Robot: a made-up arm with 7 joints. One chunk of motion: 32 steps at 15 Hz.
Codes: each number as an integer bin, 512 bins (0 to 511) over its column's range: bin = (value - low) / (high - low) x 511, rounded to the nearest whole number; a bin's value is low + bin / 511 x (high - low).
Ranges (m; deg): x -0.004..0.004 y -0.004..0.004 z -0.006..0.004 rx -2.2..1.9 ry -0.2..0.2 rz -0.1..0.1
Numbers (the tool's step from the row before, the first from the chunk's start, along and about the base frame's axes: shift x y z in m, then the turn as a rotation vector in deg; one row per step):
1: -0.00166 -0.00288 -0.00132 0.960 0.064 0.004
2: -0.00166 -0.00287 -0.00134 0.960 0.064 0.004
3: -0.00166 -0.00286 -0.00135 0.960 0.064 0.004
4: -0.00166 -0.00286 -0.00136 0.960 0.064 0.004
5: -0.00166 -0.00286 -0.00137 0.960 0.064 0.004
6: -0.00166 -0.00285 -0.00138 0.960 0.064 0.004
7: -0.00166 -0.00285 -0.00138 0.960 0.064 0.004
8: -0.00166 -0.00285 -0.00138 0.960 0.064 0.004
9: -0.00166 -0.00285 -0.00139 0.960 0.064 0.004
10: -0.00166 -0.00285 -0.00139 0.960 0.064 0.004
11: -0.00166 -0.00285 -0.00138 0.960 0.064 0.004
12: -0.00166 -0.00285 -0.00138 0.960 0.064 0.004
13: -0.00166 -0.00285 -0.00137 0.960 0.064 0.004
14: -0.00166 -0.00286 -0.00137 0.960 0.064 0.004
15: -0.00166 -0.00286 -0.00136 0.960 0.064 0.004
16: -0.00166 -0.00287 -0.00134 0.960 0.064 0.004
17: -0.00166 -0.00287 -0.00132 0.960 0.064 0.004
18: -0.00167 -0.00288 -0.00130 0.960 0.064 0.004
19: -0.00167 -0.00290 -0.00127 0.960 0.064 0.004
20: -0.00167 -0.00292 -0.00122 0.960 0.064 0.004
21: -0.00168 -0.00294 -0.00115 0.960 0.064 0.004
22: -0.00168 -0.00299 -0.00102 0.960 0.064 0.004
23: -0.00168 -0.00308 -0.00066 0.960 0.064 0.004
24: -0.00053 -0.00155 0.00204 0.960 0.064 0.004
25: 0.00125 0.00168 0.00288 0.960 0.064 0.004
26: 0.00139 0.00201 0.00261 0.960 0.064 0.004
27: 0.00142 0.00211 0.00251 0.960 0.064 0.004
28: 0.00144 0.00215 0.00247 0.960 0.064 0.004
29: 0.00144 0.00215 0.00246 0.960 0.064 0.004
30: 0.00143 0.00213 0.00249 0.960 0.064 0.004
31: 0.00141 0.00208 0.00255 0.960 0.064 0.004
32: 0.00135 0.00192 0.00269 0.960 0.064 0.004
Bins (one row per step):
1: 149 72 239 394 337 266
2: 149 72 238 394 337 266
3: 149 73 238 394 337 266
4: 149 73 237 394 337 266
5: 149 73 237 394 337 266
6: 149 73 236 394 337 266
7: 149 73 236 394 337 266
8: 149 73 236 394 337 266
9: 149 73 236 394 337 266
10: 149 73 236 394 337 266
11: 149 73 236 394 337 266
12: 149 73 236 394 337 266
13: 149 73 237 394 337 266
14: 149 73 237 394 337 266
15: 149 73 237 394 337 266
16: 149 72 238 394 337 266
17: 149 72 239 394 337 266
18: 149 72 240 394 337 266
19: 149 70 242 394 337 266
20: 149 69 244 394 337 266
21: 148 68 248 394 337 266
22: 148 65 254 394 337 266
23: 148 59 273 394 337 266
24: 222 156 411 394 337 266
25: 335 363 454 394 337 266
26: 344 384 440 394 337 266
27: 346 390 435 394 337 266
28: 347 393 433 394 337 266
29: 347 393 432 394 337 266
30: 347 392 434 394 337 266
31: 346 388 437 394 337 266
32: 342 378 444 394 337 266

